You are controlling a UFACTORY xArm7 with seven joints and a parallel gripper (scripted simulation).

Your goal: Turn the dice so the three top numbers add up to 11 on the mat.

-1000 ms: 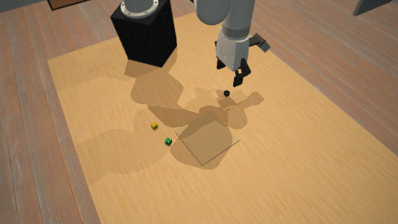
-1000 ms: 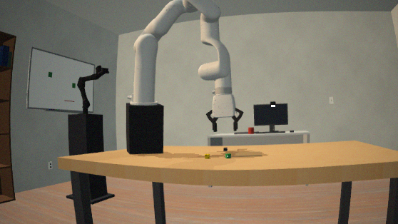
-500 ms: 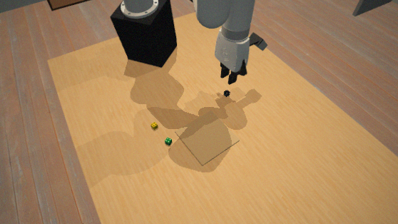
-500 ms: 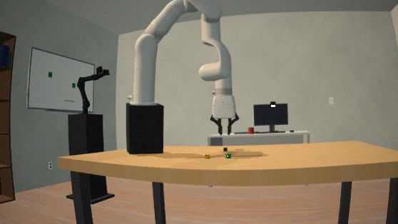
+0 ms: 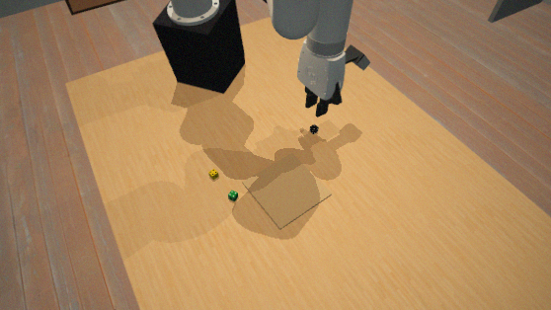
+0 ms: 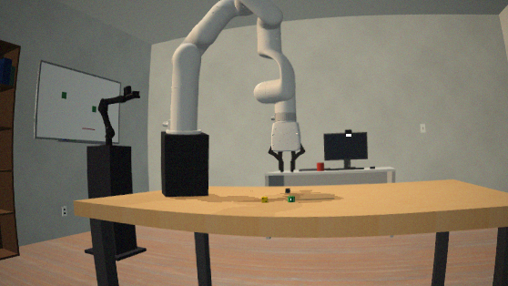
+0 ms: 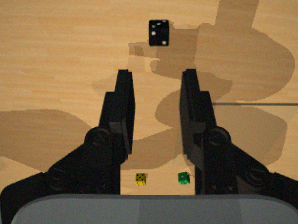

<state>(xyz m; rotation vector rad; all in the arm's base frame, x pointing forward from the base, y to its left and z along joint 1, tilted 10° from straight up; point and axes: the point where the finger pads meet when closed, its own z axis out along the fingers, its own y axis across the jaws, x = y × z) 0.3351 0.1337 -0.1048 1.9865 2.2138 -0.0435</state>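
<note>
My hand is 9 cm above the black die. Also, from my hand: yellow die (27 cm to the right, 9 cm below); then green die (26 cm to the right, 9 cm below, 7 cm ahead); then tan mat (15 cm to the right, 11 cm ahead, 9 cm below).
</note>
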